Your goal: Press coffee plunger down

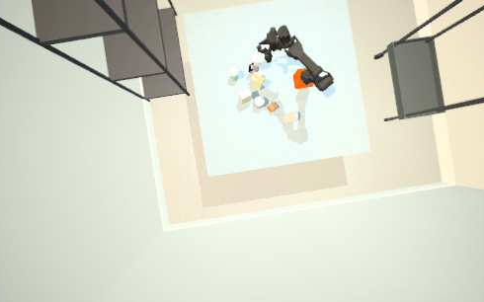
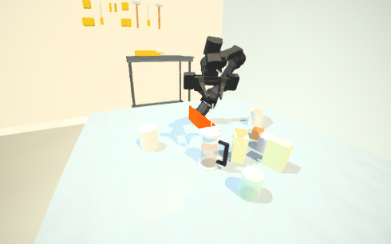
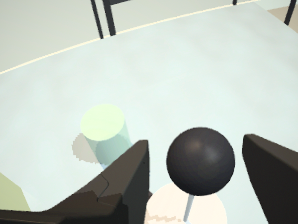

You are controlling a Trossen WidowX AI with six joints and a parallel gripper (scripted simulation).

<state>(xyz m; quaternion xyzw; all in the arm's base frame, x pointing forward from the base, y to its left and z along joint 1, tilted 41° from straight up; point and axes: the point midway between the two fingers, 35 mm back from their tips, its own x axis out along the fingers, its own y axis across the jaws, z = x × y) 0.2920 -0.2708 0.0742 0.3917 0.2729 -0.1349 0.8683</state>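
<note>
Now: gripper tip 10 mm short of the coffee press, 10 mm to the right of it and 130 mm above it. The rest, counted from my gripper tip: orange block: 50 mm behind, 330 mm to the left, 230 mm below.
</note>
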